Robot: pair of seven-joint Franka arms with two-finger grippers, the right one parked.
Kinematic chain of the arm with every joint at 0, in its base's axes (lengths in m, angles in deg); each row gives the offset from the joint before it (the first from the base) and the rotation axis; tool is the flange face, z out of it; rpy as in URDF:
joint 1: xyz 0 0 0.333 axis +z
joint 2: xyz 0 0 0 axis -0.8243 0.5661 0
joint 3: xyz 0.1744 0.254 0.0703 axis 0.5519 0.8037 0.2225
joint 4: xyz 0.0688 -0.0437 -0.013 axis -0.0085 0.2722 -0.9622
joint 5: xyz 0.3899 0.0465 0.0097 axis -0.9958 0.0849 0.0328
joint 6: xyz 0 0 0 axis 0.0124 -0.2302 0.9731
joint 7: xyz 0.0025 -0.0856 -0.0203 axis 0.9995 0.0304 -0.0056
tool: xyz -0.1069 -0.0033 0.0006 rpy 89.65 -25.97 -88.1
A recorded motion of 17 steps. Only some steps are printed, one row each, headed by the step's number.
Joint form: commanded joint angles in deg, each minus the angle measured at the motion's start. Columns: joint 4, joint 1, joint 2, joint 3, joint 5, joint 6, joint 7.
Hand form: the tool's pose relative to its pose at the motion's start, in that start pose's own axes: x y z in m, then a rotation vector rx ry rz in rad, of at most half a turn. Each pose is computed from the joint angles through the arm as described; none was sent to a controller.
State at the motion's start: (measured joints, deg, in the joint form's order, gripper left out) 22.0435 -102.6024 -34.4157 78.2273 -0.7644 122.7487 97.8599
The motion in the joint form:
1: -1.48 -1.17 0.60 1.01 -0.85 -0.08 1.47
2: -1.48 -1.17 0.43 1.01 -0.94 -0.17 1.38
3: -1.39 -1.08 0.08 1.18 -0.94 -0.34 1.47
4: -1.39 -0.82 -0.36 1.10 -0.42 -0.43 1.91
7: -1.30 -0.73 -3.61 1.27 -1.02 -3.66 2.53
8: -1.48 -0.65 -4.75 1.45 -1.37 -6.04 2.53
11: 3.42 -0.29 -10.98 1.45 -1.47 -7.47 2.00
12: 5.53 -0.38 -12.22 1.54 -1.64 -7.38 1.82
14: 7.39 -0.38 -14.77 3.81 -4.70 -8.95 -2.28
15: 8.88 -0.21 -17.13 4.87 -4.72 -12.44 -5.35
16: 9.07 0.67 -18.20 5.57 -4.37 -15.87 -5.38
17: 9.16 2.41 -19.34 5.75 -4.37 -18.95 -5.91
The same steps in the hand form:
1: -0.0005 0.0070 -0.0032 -0.0001 0.0263 -0.0080
2: -0.0005 0.0073 -0.0052 -0.0007 0.0280 -0.0053
3: 0.0018 0.0059 -0.0088 -0.0010 0.0309 -0.0103
4: 0.0039 0.0055 -0.0143 -0.0105 0.0273 -0.0269
7: 0.0044 0.0041 -0.0499 -0.0041 0.0361 -0.0334
8: 0.0054 0.0010 -0.0621 0.0155 0.0334 -0.0336
11: -0.0023 -0.0160 -0.0989 0.0187 0.0353 -0.0284
12: -0.0066 -0.0230 -0.0974 0.0324 0.0316 -0.0235
14: 0.0098 -0.0449 -0.1126 0.0826 0.0776 0.0417
15: 0.0137 -0.0627 -0.1248 0.1272 0.0566 0.0721
16: 0.0235 -0.0790 -0.1323 0.1630 0.0306 0.0396
17: 0.0369 -0.0976 -0.1422 0.1917 0.0089 0.0122

